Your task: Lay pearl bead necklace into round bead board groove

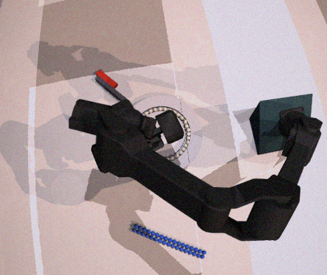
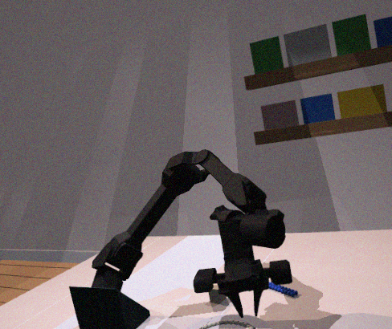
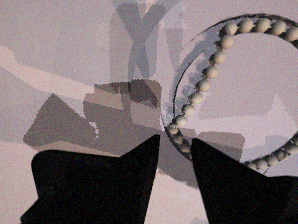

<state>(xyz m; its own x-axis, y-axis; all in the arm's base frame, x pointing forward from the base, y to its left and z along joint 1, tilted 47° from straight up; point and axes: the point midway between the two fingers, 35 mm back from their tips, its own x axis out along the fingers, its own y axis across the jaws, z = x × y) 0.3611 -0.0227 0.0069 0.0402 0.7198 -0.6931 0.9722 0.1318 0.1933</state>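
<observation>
The round bead board lies 50 mm behind my gripper tip, 40 mm to the right of it and 30 mm below it. The rest, counted from my gripper tip: small beige cube 130 mm behind, 150 mm to the left, 20 mm below; then grey block 60 mm ahead, 200 mm to the right, 40 mm below.
</observation>
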